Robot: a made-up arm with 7 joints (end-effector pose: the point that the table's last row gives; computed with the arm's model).
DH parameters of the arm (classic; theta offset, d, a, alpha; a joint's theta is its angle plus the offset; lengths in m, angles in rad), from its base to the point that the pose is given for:
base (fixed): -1.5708 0.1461 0 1.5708
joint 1: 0 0.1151 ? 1.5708
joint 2: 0 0.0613 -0.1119 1.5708
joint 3: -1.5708 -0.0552 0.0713 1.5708
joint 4: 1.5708 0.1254 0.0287 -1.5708
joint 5: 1.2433 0 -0.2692 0
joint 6: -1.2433 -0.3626 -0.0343 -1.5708
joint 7: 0 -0.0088 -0.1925 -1.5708
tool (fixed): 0 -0.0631 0 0
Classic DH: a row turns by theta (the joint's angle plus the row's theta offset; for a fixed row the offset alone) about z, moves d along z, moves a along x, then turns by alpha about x.
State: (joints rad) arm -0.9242 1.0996 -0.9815 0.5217 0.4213 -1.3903 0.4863
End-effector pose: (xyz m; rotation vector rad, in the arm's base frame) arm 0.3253 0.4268 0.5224 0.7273 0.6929 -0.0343
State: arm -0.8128 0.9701 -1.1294 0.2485 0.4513 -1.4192 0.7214
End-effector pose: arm 0.2532 0.5852 0.4621 0.3502 0.3038 0.1588
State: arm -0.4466 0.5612 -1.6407 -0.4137 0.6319 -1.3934 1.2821
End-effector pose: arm 0.0269 0.7791 0.0238 -0.4827 -0.5301 1.1233
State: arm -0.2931 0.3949 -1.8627 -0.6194 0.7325 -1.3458 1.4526
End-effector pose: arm -0.0481 0.7301 -0.1660 -0.6529 -0.7106 1.6154
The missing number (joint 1, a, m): -0.3415
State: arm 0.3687 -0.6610 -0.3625 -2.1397 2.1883 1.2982 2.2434
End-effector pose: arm -0.5251 0.2663 0.0129 -0.3180 -0.5740 -2.2464
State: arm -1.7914 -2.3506 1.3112 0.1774 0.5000 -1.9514 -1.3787
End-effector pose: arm 0.1028 -0.4831 0.7377 1.0701 1.8188 -1.6577
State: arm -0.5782 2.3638 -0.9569 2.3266 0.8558 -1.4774 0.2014
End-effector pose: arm -0.0983 0.2736 -0.0542 -1.8470 -1.1260 1.3966
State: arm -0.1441 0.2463 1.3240 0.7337 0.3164 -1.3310 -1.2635
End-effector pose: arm 0.0528 -0.0680 0.4630 0.6296 0.5019 1.8538
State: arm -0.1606 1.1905 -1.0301 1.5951 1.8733 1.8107 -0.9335
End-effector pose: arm -0.1695 -0.0775 -0.1582 1.4718 0.9374 1.1048
